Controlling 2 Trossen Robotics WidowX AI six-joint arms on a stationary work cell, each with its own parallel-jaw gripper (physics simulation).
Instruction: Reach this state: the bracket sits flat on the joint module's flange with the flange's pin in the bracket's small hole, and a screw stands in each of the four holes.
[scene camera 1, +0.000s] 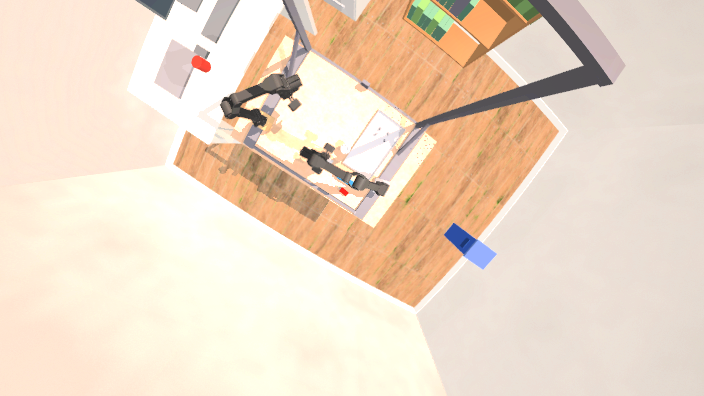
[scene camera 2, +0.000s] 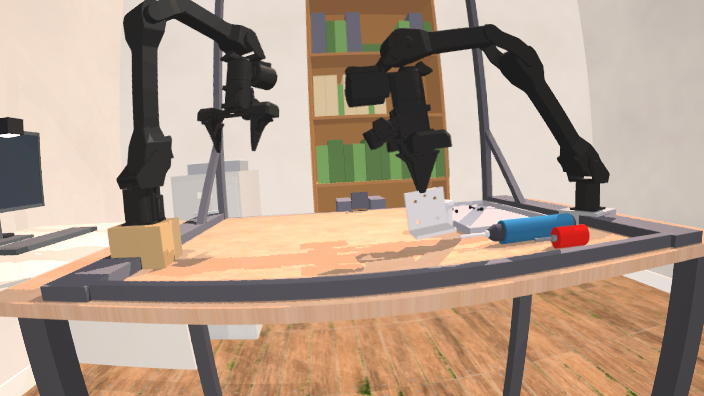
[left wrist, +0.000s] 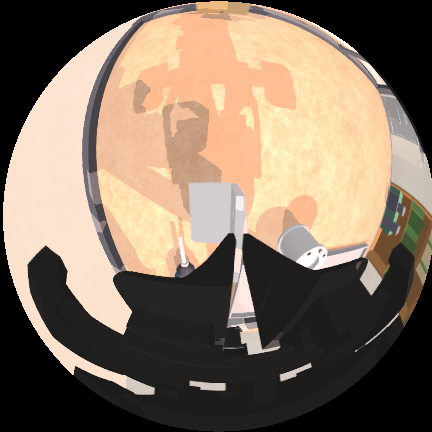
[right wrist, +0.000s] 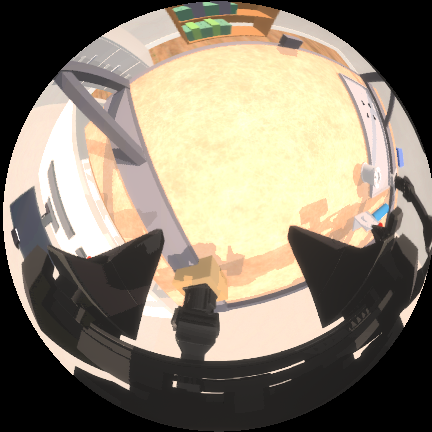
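Where they show: left gripper, fingertip midpoint: (scene camera 2: 421, 192) (left wrist: 237, 238) (right wrist: 371, 226); right gripper, fingertip midpoint: (scene camera 1: 289, 97) (scene camera 2: 235, 152) (right wrist: 227, 234); left arm's base at its link origin: (scene camera 1: 381, 186) (scene camera 2: 587, 209) (left wrist: 230, 329) (right wrist: 395, 180); right arm's base at its link origin: (scene camera 1: 261, 120) (scene camera 2: 144, 222) (right wrist: 199, 292).
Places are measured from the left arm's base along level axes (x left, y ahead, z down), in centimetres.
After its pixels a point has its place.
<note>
The pale L-shaped bracket (scene camera 2: 428, 216) @(x -10.0, y 39.0, z -2.1 cm) (left wrist: 212, 212) @(x -8.4, y 39.8, z -0.2 cm) (right wrist: 365, 219) @(x -11.5, y 40.2, z -3.6 cm) hangs low, its holed plate upright, facing scene camera 2. My left gripper (scene camera 2: 422, 191) @(x -10.4, y 40.0, z -6.3 cm) (left wrist: 237, 238) @(x -10.4, y 40.0, z -6.3 cm) is shut on that plate's top edge. The white joint module (scene camera 1: 345, 149) @(x -18.5, y 29.5, z -2.7 cm) (left wrist: 297, 241) @(x -17.9, y 32.3, z -0.7 cm) (right wrist: 369, 174) @(x -20.4, y 32.0, z -1.3 cm) stands apart from the bracket, beside the tray; in scene camera 2 the bracket mostly hides it. Its flange holes partly show in the left wrist view; its pin cannot be made out. Dark screws (scene camera 1: 384, 140) @(x -30.5, y 6.0, z 1.7 cm) (scene camera 2: 480, 209) @(x -29.9, y 6.3, z 1.8 cm) lie on the tray. My right gripper (scene camera 2: 236, 149) @(x -39.9, y 66.6, z -16.0 cm) (right wrist: 227, 234) @(x -39.9, y 66.6, z -16.0 cm) is open and empty, high above the table.
The tray (scene camera 1: 361, 156) @(x -16.5, y 18.1, z 2.3 cm) (right wrist: 375, 147) @(x -21.8, y 16.2, z 2.3 cm) lies beyond the module. A blue screwdriver (scene camera 2: 537, 228) @(x 3.4, y 25.0, z 0.3 cm) (right wrist: 381, 212) @(x 0.2, y 23.8, z -0.9 cm) and a red one (scene camera 1: 343, 191) @(x 9.2, y 24.4, z -0.6 cm) (scene camera 2: 572, 236) @(x 10.9, y 25.3, z 0.7 cm) lie right of the bracket in scene camera 2. A dark frame (scene camera 2: 320, 288) @(x 4.6, y 64.4, z 1.5 cm) edges the table; a tan block (scene camera 2: 142, 245) @(x -19.7, y 86.3, z -1.2 cm) supports the right arm.
</note>
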